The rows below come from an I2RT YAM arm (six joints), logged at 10 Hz.
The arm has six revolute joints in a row. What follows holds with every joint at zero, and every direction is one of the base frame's. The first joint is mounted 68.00 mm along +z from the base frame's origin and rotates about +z. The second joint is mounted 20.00 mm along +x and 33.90 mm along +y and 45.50 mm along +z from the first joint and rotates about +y. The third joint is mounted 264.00 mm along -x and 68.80 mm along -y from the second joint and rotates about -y. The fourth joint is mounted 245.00 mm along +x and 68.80 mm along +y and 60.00 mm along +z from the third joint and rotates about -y. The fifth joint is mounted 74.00 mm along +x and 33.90 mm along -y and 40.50 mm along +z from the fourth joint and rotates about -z. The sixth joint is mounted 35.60 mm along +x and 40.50 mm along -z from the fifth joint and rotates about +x. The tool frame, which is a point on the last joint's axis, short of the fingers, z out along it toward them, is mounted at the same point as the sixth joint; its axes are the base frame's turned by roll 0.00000, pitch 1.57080 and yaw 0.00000 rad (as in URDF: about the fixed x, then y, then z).
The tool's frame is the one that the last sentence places.
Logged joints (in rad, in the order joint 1, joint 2, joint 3, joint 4, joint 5, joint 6), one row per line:
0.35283, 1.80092, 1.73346, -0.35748, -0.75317, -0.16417
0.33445, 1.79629, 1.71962, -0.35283, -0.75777, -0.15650
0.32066, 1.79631, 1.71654, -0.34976, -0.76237, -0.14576
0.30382, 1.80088, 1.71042, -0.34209, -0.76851, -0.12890
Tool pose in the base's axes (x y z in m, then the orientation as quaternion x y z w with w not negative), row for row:
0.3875, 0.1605, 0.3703, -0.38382, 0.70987, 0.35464, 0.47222
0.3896, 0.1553, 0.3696, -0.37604, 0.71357, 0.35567, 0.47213
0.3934, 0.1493, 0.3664, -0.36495, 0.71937, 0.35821, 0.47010
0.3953, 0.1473, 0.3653, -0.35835, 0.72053, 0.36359, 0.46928
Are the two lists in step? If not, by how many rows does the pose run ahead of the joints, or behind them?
The pose runs 1 row ahead of the joints: the pose in row i belongs to the joints in row i + 1.
